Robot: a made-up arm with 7 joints.
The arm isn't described. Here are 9 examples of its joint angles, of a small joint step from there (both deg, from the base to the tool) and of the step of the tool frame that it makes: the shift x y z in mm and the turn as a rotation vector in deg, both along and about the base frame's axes.
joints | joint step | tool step
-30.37 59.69 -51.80 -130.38 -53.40 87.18 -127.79 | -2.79 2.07 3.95 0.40 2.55 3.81 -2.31 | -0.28 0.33 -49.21 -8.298 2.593 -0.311
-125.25 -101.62 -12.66 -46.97 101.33 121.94 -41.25 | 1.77 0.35 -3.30 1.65 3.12 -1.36 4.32 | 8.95 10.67 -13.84 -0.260 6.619 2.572
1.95 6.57 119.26 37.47 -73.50 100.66 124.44 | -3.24 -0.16 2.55 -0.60 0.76 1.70 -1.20 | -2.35 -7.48 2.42 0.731 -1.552 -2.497
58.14 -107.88 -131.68 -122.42 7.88 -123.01 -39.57 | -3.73 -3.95 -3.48 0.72 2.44 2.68 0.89 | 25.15 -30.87 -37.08 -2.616 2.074 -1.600
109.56 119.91 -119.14 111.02 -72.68 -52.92 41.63 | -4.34 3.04 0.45 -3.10 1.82 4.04 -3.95 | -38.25 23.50 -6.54 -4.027 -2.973 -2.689
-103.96 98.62 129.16 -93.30 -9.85 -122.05 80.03 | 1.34 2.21 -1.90 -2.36 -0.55 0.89 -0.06 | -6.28 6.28 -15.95 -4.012 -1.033 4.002
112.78 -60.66 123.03 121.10 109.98 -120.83 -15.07 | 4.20 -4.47 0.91 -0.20 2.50 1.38 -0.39 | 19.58 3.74 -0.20 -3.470 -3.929 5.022
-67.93 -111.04 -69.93 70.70 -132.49 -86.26 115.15 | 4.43 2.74 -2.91 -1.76 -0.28 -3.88 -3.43 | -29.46 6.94 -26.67 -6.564 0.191 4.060
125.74 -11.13 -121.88 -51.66 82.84 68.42 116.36 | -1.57 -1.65 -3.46 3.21 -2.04 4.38 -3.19 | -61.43 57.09 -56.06 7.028 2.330 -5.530
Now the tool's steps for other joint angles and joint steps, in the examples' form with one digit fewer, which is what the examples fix.
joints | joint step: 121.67 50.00 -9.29 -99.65 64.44 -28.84 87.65 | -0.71 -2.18 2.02 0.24 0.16 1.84 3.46
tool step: 2.2 9.0 25.1 -1.50 -3.28 4.70
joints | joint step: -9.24 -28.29 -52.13 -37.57 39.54 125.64 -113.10 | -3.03 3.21 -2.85 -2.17 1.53 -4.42 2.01
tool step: -9.5 20.3 -17.6 -2.40 3.02 -2.46
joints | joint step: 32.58 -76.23 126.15 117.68 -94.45 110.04 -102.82 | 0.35 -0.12 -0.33 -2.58 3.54 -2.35 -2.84
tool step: -7.0 -5.2 -30.4 -1.68 -4.42 2.94
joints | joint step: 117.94 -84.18 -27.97 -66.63 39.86 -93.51 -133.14 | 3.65 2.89 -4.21 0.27 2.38 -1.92 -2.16
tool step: -42.4 -56.5 36.6 3.20 -0.70 6.15
